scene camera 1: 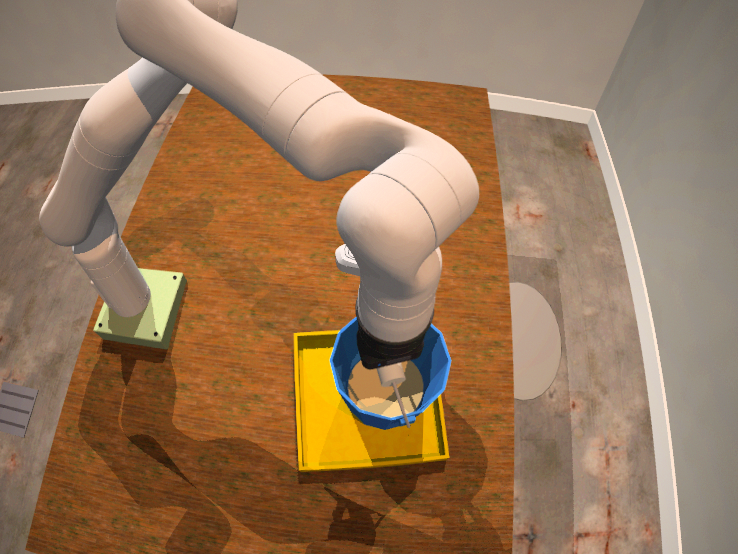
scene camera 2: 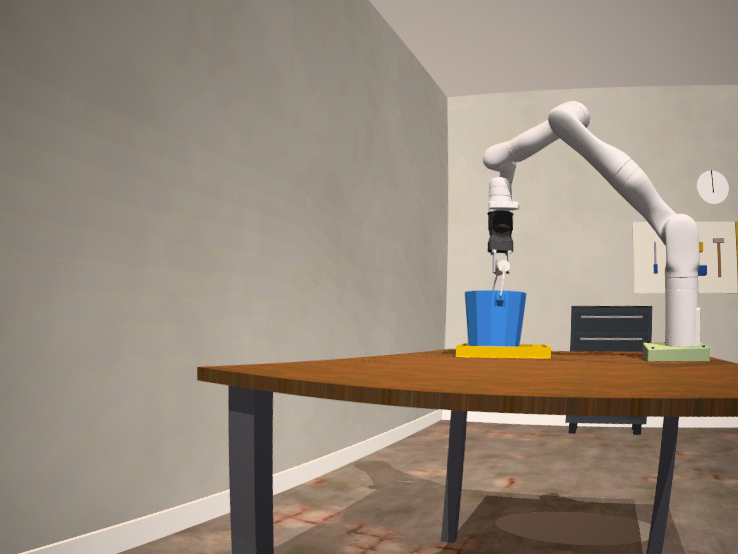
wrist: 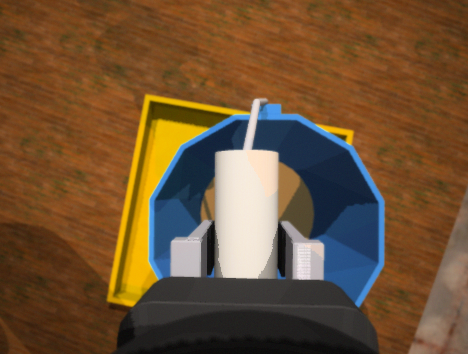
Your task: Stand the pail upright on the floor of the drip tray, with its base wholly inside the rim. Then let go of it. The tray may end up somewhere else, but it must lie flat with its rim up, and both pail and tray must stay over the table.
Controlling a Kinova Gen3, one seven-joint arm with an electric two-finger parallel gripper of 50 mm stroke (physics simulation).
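Frame: origin at the arm's base, x ahead, y left, z up, level; metres.
Seen in the pictures: gripper, between the fingertips: (scene camera 2: 501, 273) (wrist: 245, 239); arm's base, origin of its link: (scene camera 1: 130, 298) (scene camera 2: 681, 344).
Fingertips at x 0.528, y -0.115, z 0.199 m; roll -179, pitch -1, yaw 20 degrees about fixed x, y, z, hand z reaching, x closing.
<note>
Pixels of each thing's top centre, then the offset from my fingertips to it. Level surfaces: height alone.
- yellow drip tray, centre of its top: (wrist: 229, 216) (scene camera 1: 368, 394) (scene camera 2: 504, 345) dx -0.013, dy -0.013, dz -0.207 m
- white cylindrical grip, centre of its top: (wrist: 246, 260) (scene camera 1: 383, 341) (scene camera 2: 501, 262) dx +0.001, dy -0.004, dz +0.032 m
- wooden table, height of its surface: dz -0.237 m
The blue pail (scene camera 1: 435, 366) (scene camera 2: 495, 322) (wrist: 345, 200) is upright, with its base at about the height of the tray's rim. It stands over the yellow drip tray (scene camera 1: 321, 429) (scene camera 2: 536, 351) (wrist: 129, 200), towards its back right part in scene camera 1. The tray lies flat, rim up. My gripper (scene camera 2: 501, 270) (wrist: 245, 239) is shut on the white cylindrical grip (scene camera 1: 391, 374) (scene camera 2: 503, 265) (wrist: 246, 190) of the pail's handle, above the pail's mouth. The wire bail slants to a lug. The near rim hides the base's underside, so I cannot tell whether it touches the tray floor.
The wooden table (scene camera 1: 238, 369) (scene camera 2: 369, 381) carries the tray; its right edge in scene camera 1 runs a short way beyond the tray. The arm's pale green base block (scene camera 1: 169, 298) (scene camera 2: 676, 353) stands to the tray's left in scene camera 1.
</note>
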